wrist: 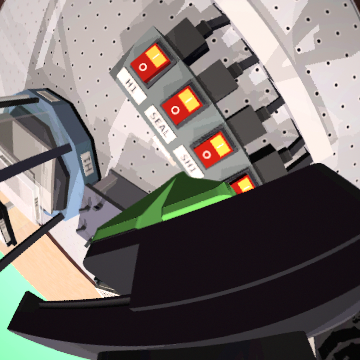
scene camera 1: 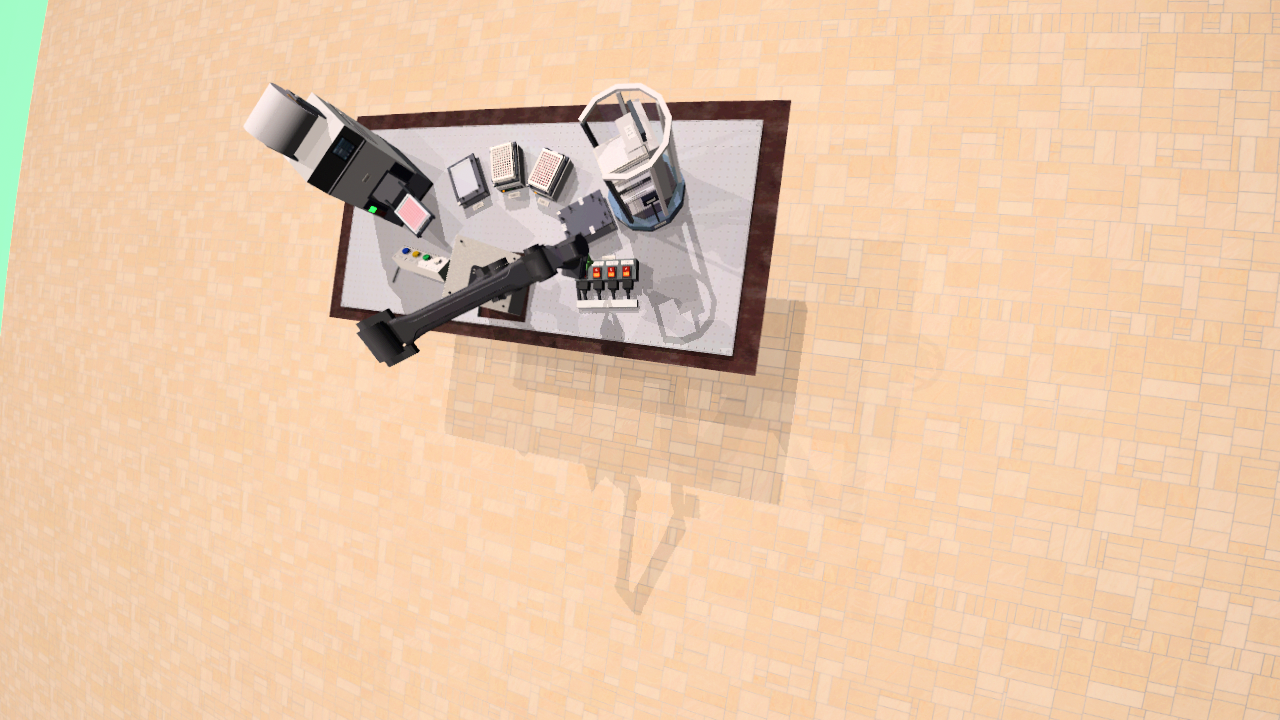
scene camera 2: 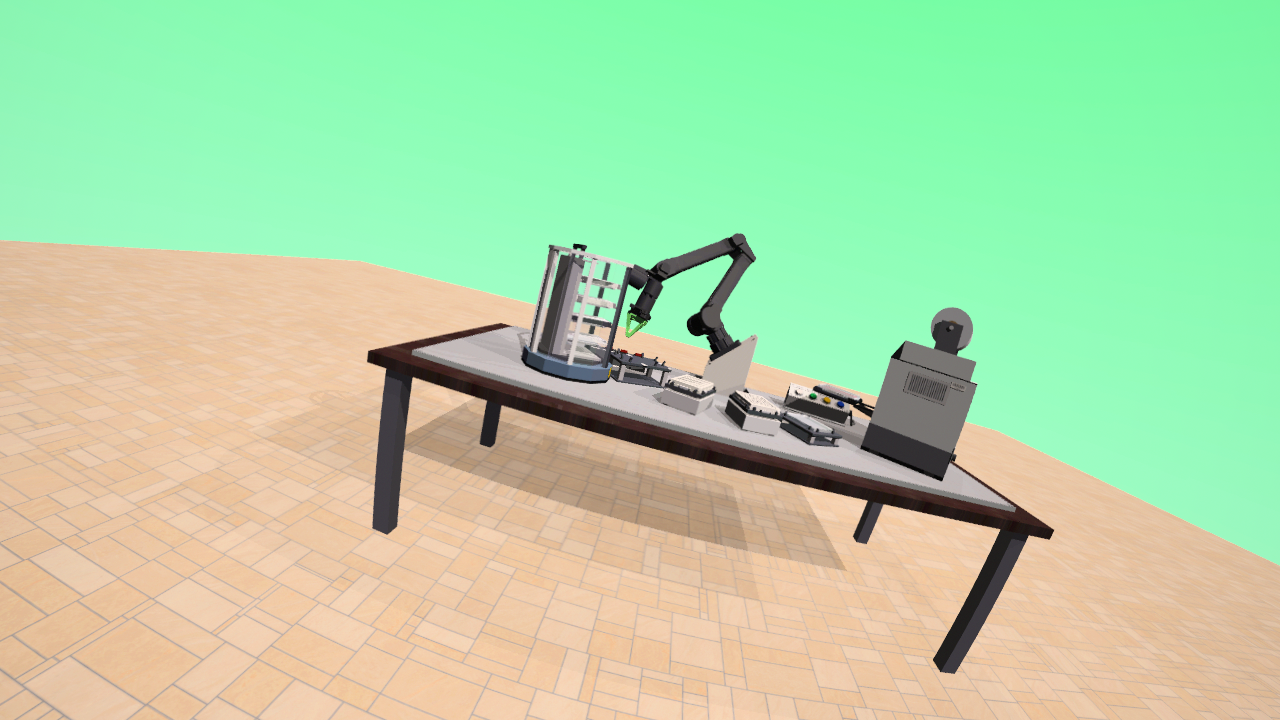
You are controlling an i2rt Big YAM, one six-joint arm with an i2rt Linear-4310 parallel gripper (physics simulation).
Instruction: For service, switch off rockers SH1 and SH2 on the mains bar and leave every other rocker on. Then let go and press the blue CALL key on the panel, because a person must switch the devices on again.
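Seen in the pictures: gripper, between the fingertips: (wrist: 182,179) (scene camera 1: 592,262) (scene camera 2: 627,336); arm's base, origin of its link: (wrist: 342,347) (scene camera 2: 726,352).
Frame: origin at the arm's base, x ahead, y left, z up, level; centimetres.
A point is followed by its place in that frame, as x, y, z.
The grey mains bar (wrist: 193,125) @[11.9, -35.7, -8.4] (scene camera 1: 606,277) @[10.3, -37.2, -7.7] (scene camera 2: 637,363) lies on the table. In the wrist view its red rockers H1 (wrist: 150,62) @[12.8, -42.7, -7.4], SEAL (wrist: 182,105) @[11.8, -37.8, -7.4] and SH1 (wrist: 213,149) @[10.8, -33.0, -7.4] each show a lit yellow half. A fourth rocker (wrist: 242,183) @[9.4, -28.8, -7.4] is mostly hidden behind my green fingertips. My gripper (wrist: 182,179) @[12.8, -32.8, -2.6] (scene camera 1: 586,266) @[12.8, -32.8, -2.6] (scene camera 2: 635,325) @[12.8, -32.8, -2.6] is shut and empty, a little above the bar's near end. The button panel (scene camera 1: 422,262) @[3.3, 33.4, -5.1] (scene camera 2: 817,400) @[6.3, 34.5, -6.7] with a blue key (scene camera 1: 405,252) @[5.8, 42.2, -5.2] sits to the left of the arm in the top view.
A round glass-walled rack tower (scene camera 1: 633,156) (scene camera 2: 573,313) with a blue base (wrist: 76,153) @[28.4, -39.4, -8.5] stands close behind the bar. Black plugs (wrist: 216,76) @[8.1, -39.0, -8.7] sit along the bar. A grey plate (scene camera 1: 587,215) @[28.5, -26.1, -6.4], three trays (scene camera 1: 507,165) @[41.8, 7.1, -5.6] and a label printer (scene camera 1: 345,156) @[28.8, 48.5, 16.9] (scene camera 2: 920,407) @[41.4, 54.3, 4.4] share the table.
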